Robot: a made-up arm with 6 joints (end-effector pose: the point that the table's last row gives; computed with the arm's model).
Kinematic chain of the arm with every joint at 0, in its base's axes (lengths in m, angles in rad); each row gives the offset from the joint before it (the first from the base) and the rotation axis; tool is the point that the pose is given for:
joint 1: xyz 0 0 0.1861 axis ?
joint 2: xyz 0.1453 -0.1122 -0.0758 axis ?
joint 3: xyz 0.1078 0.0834 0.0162 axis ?
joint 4: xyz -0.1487 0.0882 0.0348 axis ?
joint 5: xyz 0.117 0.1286 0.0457 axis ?
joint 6: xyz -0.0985 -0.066 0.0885 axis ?
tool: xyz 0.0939 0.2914 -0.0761
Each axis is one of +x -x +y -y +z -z.
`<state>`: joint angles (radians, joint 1 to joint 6).
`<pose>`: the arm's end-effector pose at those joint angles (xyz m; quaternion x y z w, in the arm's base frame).
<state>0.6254 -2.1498 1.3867 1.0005 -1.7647 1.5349</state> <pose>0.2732 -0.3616 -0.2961 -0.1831 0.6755 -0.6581 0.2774</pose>
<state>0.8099 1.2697 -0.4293 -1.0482 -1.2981 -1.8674</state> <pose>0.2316 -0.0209 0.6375 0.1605 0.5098 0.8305 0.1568</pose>
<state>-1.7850 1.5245 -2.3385 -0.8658 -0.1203 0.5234</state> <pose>0.0505 -0.1733 0.2599 0.3532 0.5949 -0.2731 0.6684</pose>
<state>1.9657 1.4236 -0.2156 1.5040 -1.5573 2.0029</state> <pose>0.4040 0.2395 0.5913 0.6041 0.2922 0.1192 0.7317</pose>
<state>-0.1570 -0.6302 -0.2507 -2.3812 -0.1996 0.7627</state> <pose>0.0382 -0.1799 0.3313 0.1979 0.2206 0.9442 0.1438</pose>
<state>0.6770 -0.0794 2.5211 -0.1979 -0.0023 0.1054</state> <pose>-0.1095 0.3786 0.0473 0.4369 -0.8453 0.0928 0.2931</pose>
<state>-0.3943 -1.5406 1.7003 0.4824 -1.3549 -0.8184</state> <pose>0.2185 -0.5450 -0.1733 0.9463 0.2100 -0.1986 0.1445</pose>
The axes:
joint 1: +z
joint 2: +x
joint 3: -y
joint 4: +z
joint 5: +x
joint 6: -z

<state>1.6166 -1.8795 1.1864 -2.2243 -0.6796 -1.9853</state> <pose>0.0813 0.1442 -0.2773 -0.3186 -0.5754 0.6782 0.3278</pose>
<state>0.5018 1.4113 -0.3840 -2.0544 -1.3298 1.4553</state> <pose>0.3276 -0.2944 -0.0050 -0.7789 0.3523 -0.2984 0.4243</pose>
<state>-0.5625 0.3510 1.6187 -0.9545 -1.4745 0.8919</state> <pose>0.0906 -0.2467 0.2629 -0.0211 -0.1479 -0.9874 0.0528</pose>
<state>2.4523 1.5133 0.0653 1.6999 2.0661 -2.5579</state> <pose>0.0464 -0.0924 0.0234 -0.6581 -0.1497 0.6565 0.3369</pose>
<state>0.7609 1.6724 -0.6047 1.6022 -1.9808 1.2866</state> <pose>0.3789 -0.3042 0.5658 0.6681 -0.2790 -0.1530 0.6727</pose>
